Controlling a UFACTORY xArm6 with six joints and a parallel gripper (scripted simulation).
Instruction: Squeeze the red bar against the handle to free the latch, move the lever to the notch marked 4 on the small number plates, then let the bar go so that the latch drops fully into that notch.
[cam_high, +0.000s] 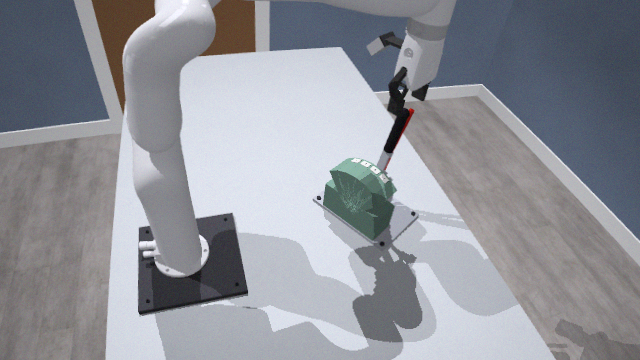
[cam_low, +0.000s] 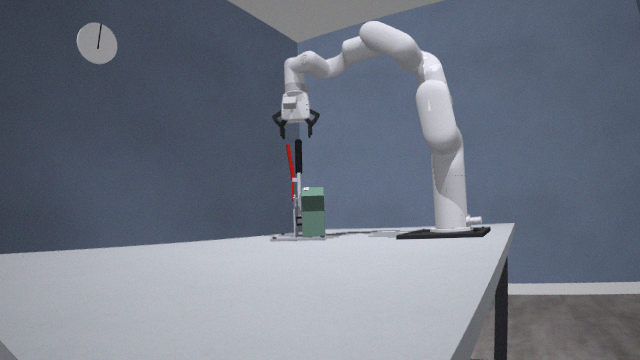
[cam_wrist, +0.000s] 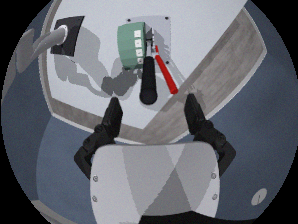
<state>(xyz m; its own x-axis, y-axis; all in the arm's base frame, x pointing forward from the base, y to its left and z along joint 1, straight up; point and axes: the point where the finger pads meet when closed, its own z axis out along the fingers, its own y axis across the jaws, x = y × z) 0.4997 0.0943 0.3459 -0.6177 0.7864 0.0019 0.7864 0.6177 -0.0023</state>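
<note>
My hand is 20 mm to the right of the red bar and 160 mm above it.
</note>
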